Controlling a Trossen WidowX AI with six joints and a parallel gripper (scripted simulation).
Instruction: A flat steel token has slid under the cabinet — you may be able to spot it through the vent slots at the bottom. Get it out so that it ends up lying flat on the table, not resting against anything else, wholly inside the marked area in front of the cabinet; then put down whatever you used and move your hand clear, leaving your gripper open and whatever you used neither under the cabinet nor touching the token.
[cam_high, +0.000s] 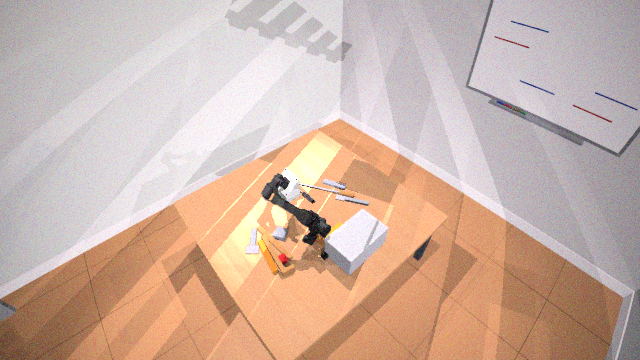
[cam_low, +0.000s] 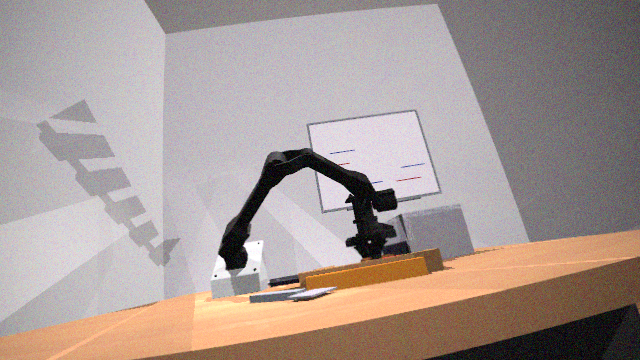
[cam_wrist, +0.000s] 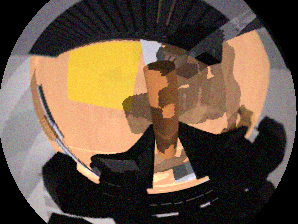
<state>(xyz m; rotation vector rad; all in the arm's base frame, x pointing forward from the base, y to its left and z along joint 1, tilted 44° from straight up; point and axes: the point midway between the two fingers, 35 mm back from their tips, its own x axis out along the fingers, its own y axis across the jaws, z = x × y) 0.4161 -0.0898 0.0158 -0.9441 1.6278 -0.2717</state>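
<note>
Now: gripper tip 150 mm past the grey block, 140 mm to the left of it and 10 mm below it. Round my gripper tip: orange bar 70 mm behind, 280 mm to the right; thin wooden stick 130 mm behind, 200 mm to the right; red block 220 mm to the right, 10 mm above.
</note>
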